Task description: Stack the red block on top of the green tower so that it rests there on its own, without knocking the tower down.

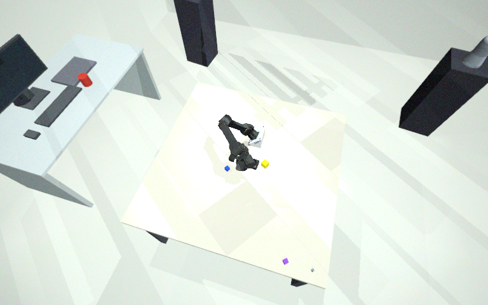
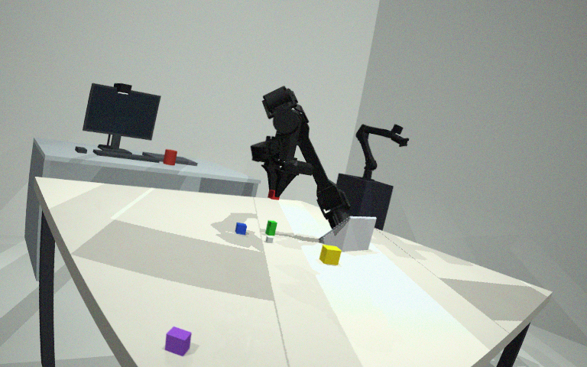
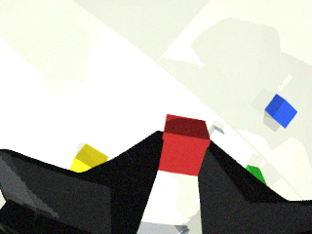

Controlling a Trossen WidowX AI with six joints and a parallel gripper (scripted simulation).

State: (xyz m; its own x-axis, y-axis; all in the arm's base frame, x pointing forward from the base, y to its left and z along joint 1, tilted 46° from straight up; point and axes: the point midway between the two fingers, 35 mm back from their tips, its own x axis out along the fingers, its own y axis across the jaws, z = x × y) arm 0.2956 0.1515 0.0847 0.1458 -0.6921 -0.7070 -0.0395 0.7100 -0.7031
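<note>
The blue block lies 130 mm to the right of my gripper tip and 130 mm below it. Round my gripper tip: yellow block 140 mm behind, 100 mm to the left, 120 mm below; then purple block 410 mm ahead, 440 mm to the left, 130 mm below; then red block right at my gripper tip.
</note>
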